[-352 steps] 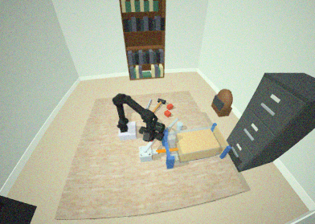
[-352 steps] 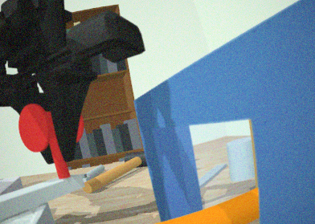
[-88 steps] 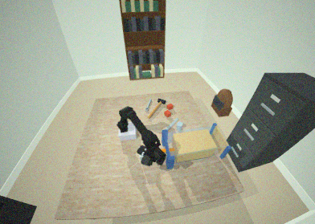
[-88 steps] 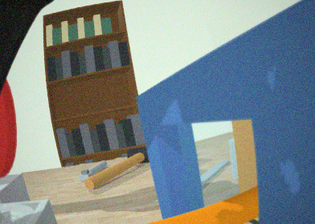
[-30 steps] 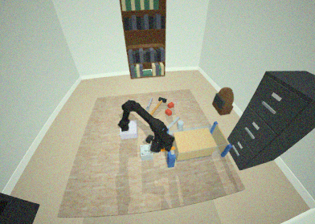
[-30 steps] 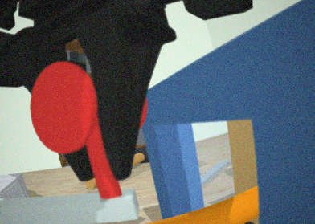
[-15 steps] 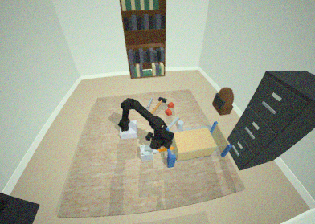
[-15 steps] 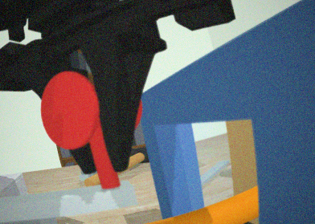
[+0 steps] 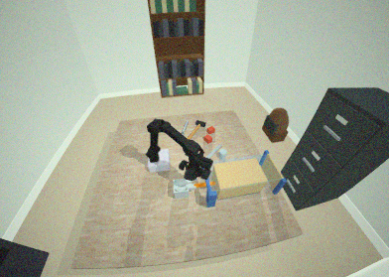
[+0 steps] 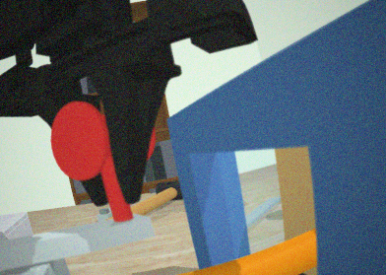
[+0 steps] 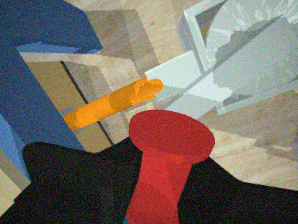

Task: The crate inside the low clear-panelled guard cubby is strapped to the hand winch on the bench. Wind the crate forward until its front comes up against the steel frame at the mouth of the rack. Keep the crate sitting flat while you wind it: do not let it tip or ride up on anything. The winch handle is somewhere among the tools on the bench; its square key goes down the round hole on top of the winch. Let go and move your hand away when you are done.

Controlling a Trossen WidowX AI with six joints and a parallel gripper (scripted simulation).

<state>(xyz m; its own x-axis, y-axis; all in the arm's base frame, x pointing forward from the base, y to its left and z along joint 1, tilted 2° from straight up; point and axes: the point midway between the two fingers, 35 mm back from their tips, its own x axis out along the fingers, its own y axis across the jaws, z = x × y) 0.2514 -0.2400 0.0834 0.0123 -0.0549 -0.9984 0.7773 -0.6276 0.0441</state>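
Right now the winch handle is 4 cm behind my gripper tip, 1 cm to the right of it and 1 cm below it. The rest, counted from my gripper tip: blue frame: 6 cm ahead, 4 cm to the right, 1 cm below; then red grip: 2 cm above; then grey winch: 11 cm behind, 3 cm to the right, 8 cm below.
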